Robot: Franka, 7 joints.
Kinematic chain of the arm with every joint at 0, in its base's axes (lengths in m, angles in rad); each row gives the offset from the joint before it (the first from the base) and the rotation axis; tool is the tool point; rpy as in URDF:
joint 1: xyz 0 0 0.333 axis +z
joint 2: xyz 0 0 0 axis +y
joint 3: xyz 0 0 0.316 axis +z
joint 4: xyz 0.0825 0 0 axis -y
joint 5: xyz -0.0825 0 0.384 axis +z
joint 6: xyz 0 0 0 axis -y
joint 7: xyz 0.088 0 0 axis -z
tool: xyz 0 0 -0.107 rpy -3.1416 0 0
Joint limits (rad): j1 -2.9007..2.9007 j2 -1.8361..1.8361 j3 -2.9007..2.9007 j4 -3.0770..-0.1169 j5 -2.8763..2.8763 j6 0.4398..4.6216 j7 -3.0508..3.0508
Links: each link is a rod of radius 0.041 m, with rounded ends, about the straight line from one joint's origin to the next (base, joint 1, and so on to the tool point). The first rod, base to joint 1, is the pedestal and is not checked.
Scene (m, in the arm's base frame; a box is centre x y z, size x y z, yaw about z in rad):
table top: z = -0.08
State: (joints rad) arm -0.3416 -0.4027 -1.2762 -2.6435 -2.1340 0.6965 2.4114
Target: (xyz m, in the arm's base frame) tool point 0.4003 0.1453 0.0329
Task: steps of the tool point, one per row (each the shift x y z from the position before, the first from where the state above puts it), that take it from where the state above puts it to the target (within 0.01 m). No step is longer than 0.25 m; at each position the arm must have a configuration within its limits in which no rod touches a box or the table.
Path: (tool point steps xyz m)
1: 0.2003 -0.0497 0.0286
2: 0.2158 0.0468 -0.0342
3: 0.1630 0.1398 -0.0940
4: 0.0552 0.1939 -0.1328
5: -0.0726 0.1887 -0.1382

